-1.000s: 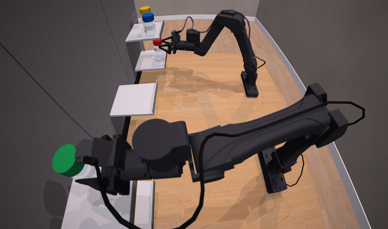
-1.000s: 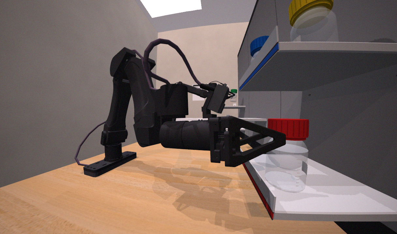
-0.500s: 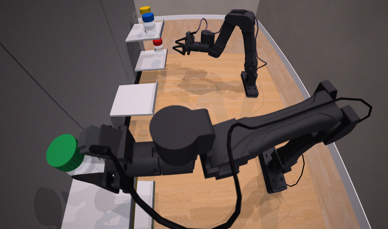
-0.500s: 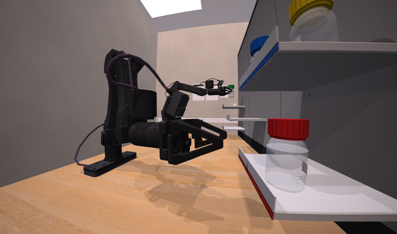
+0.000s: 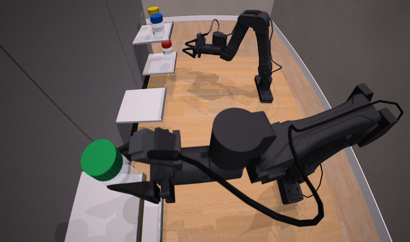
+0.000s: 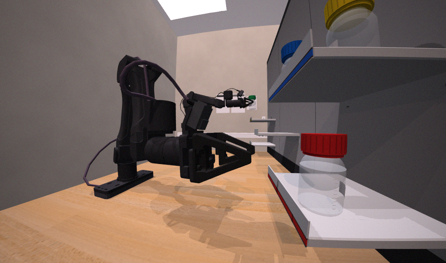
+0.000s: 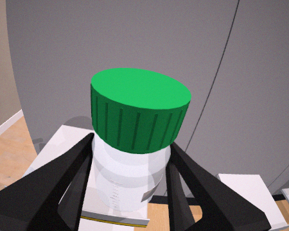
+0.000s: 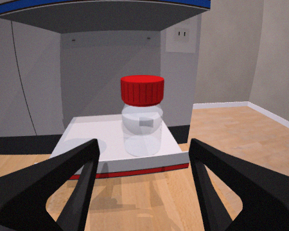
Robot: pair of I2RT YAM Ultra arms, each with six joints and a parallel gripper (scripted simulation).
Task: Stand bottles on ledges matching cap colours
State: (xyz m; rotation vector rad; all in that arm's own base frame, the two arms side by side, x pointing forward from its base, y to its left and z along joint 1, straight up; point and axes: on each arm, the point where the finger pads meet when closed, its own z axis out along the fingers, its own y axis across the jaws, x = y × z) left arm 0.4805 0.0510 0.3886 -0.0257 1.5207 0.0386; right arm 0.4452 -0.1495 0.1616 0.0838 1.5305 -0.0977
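My right hand is 170 mm below the yellow-capped bottle, 140 mm short of it and 10 mm to the left of it. Also, from my right hand: grey wall 440 mm to the left, 270 mm above, 230 mm ahead; then blue-capped bottle 170 mm above, 100 mm ahead, 90 mm to the left; then red-capped bottle 100 mm ahead, 30 mm below, 10 mm to the right.
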